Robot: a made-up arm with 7 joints.
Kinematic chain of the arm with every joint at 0, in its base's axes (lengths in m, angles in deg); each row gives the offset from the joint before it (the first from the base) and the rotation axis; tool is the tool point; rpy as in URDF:
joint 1: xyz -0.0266 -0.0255 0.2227 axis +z
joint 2: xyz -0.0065 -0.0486 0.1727 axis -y
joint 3: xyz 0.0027 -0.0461 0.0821 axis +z
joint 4: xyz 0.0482 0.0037 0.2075 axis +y
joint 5: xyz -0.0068 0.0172 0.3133 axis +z
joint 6: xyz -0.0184 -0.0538 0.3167 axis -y
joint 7: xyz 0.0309 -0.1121 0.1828 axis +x
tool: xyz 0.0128 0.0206 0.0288 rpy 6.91 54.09 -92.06
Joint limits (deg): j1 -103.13..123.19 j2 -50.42..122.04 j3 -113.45..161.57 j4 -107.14..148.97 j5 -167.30..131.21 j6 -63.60..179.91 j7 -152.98..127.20
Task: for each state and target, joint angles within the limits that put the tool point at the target. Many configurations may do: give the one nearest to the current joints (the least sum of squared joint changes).
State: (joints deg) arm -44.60 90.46 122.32 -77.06 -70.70 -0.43 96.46
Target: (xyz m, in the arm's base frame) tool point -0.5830 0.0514 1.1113
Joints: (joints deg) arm -57.76 91.59 147.42 -75.54 -65.37 -7.34 97.08
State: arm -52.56 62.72 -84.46 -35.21 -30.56 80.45 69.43
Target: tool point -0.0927 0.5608 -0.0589
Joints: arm -42.93 86.89 -51.60 -57.15 -19.32 89.65 70.84
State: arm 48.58 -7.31 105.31 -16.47 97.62 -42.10 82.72
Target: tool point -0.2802 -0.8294 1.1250
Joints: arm 55.76 39.05 104.00 -21.34 105.36 -32.06 79.94
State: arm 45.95 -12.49 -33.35 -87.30 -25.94 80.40 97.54
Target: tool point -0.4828 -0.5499 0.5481
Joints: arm 54.24 -3.19 -20.32 -83.46 -20.96 72.78 97.55
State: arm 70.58 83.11 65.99 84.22 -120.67 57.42 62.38
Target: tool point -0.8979 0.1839 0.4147
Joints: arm 46.82 87.12 73.65 85.03 -121.47 51.31 62.06
